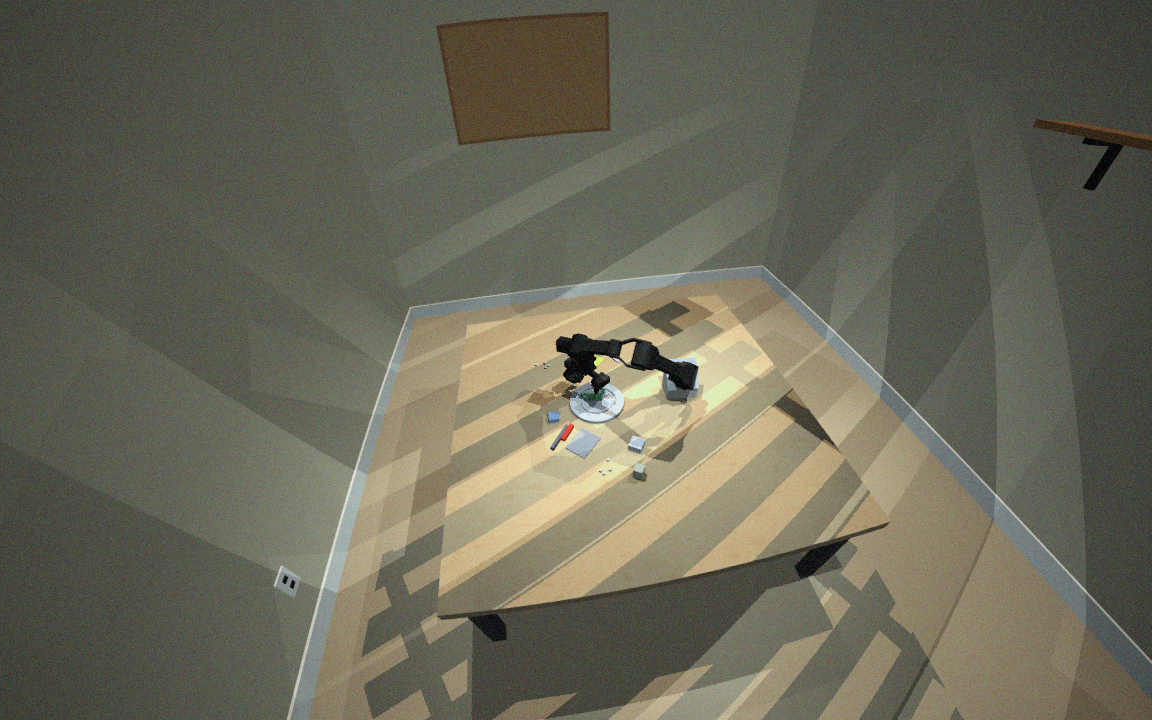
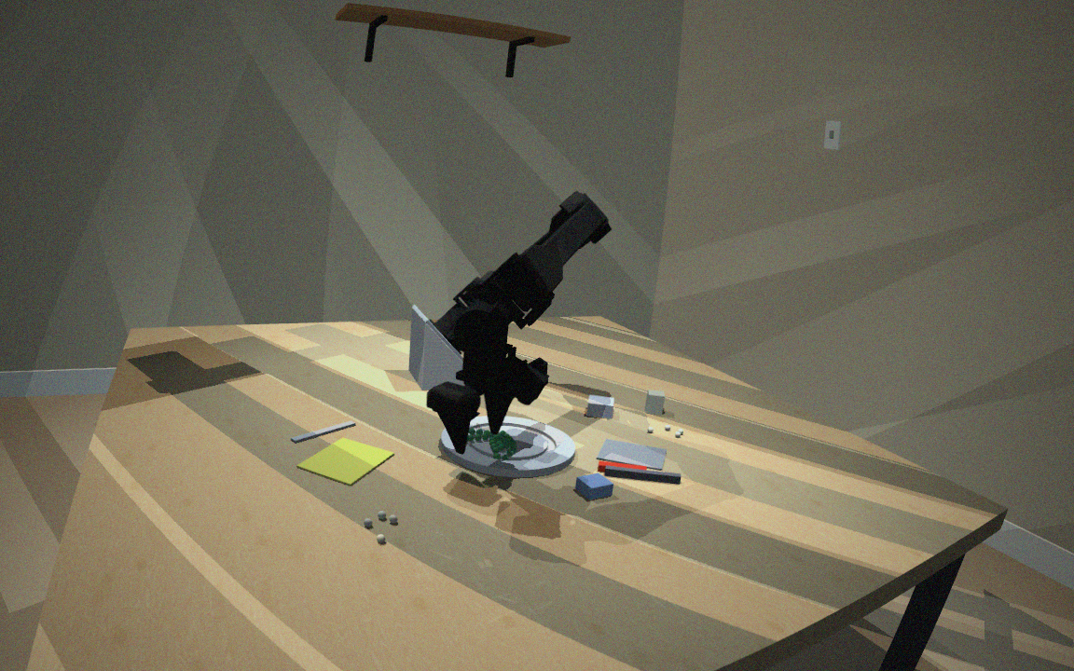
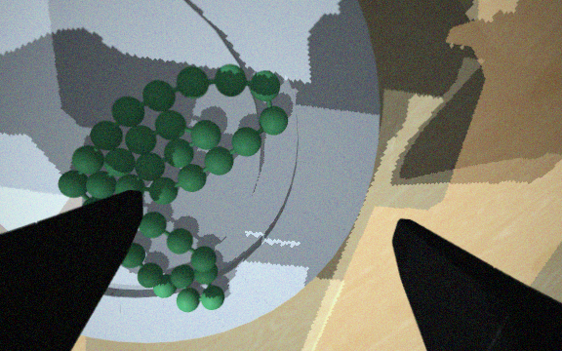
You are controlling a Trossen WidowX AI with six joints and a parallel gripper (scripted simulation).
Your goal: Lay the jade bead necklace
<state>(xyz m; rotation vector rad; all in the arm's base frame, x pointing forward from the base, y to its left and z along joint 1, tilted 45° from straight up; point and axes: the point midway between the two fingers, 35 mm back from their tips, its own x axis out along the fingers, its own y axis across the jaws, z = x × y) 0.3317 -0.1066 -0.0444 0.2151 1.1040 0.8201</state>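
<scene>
My gripper tip is 2 cm past the round grey bead board, 6 cm to the right of it and 2 cm above it. Round my gripper tip: yellow sheet (5 cm behind, 18 cm to the right, 2 cm below); then blue block (15 cm ahead, 10 cm to the left, 2 cm below); then red and black pen (13 cm ahead, 18 cm to the left, 2 cm below).
</scene>
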